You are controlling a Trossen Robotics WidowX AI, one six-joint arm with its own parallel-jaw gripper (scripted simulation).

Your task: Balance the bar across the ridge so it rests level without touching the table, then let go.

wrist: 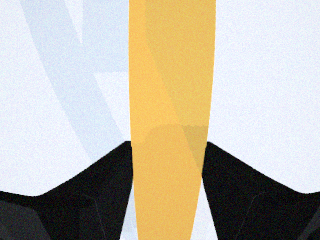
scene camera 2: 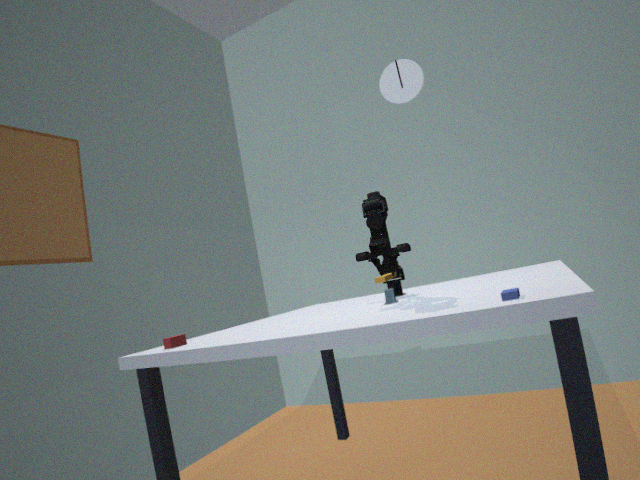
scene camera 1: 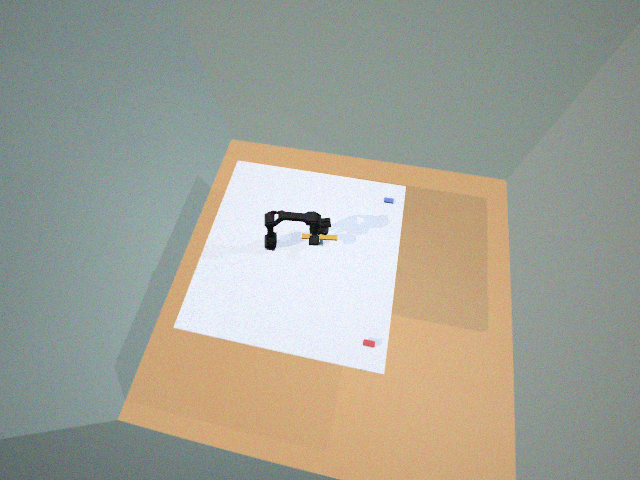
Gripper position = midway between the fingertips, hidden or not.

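My gripper (scene camera 2: 388,276) is in sight, and the wrist view has it too (wrist: 167,149). It is carrying a bar (wrist: 170,73).
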